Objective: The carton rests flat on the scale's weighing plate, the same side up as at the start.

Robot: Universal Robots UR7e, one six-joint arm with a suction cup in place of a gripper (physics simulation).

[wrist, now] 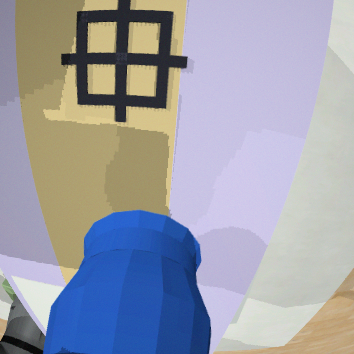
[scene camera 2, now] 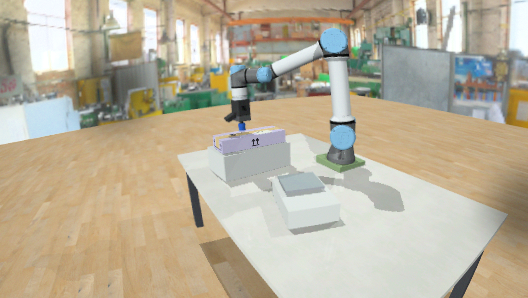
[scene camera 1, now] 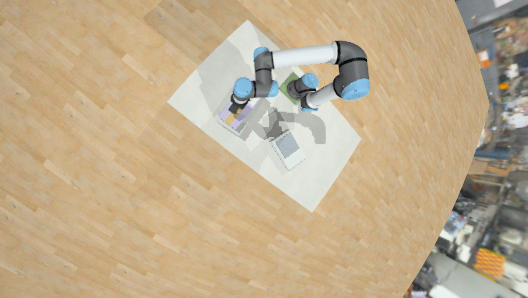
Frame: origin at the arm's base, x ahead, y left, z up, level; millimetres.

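Where they show: end effector, tool point: [wrist: 140, 259] [scene camera 2: 242, 129]; arm's base, origin of the base link: [scene camera 2: 340, 159] [scene camera 1: 295, 89].
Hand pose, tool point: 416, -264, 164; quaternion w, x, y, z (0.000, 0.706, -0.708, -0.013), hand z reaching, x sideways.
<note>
Each offset is from my tool point to the top centre of the thing, as dx, dy, dz. Level surfaces: height alone.
The lilac carton {-27, +17, -14} [scene camera 1: 241, 120] [scene camera 2: 272, 138] [wrist: 240, 90] with a tan band and dark markings on top lies flat on a light grey block, its double-arrow mark pointing up on the long side in scene camera 2. My suction gripper [scene camera 2: 242, 127] [wrist: 142, 230], a blue cup under a dark tool body, is open, just above the carton's top near one end. The cup is hidden from above by the arm. The white scale {+11, +496, -107} [scene camera 1: 296, 162] [scene camera 2: 312, 207] stands apart from the block, with its grey weighing plate {-5, +454, -107} [scene camera 1: 287, 145] [scene camera 2: 301, 183] bare.
The grey block {-22, +14, -75} [scene camera 2: 250, 165] stands near one end of the white table {dz -193} [scene camera 1: 320, 185] [scene camera 2: 400, 245]. The arm's base stands on a green mounting plate [scene camera 1: 287, 88] [scene camera 2: 326, 161] across the table. The arm arches above the table, and its shadow falls between block, base and scale.
</note>
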